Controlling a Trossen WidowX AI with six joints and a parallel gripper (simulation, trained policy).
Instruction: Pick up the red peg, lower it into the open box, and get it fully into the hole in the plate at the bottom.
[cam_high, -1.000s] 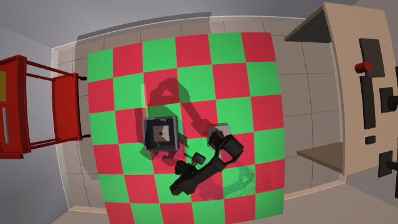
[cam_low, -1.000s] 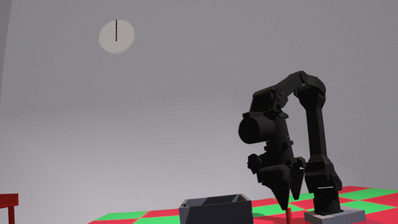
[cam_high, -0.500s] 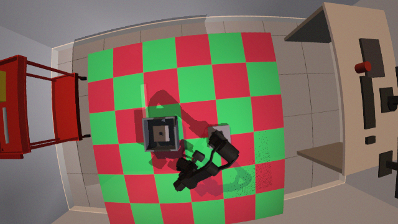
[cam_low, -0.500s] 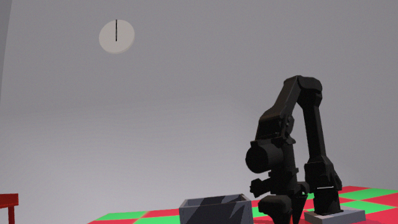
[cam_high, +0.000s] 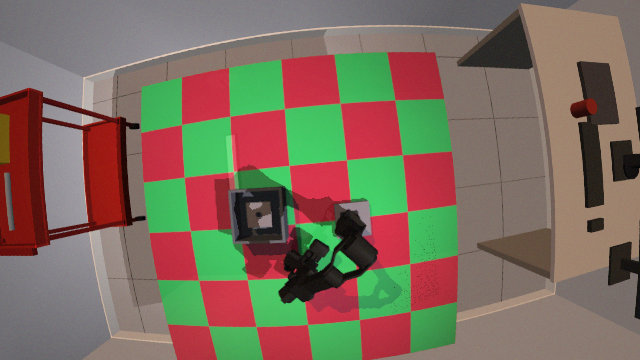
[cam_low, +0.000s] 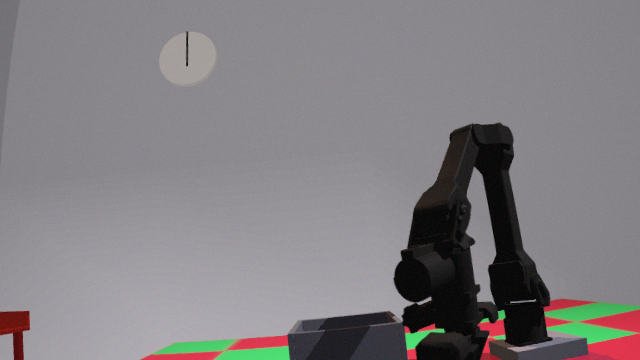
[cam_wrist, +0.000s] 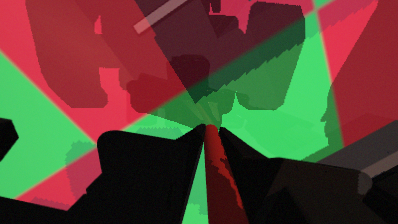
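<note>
Now: the red peg 4 cm above my gripper tip. From my gripper tip the other things lie so: plate: 17 cm to the right, 16 cm ahead, 4 cm above; grey box: 17 cm to the right, 16 cm ahead, 2 cm above.
</note>
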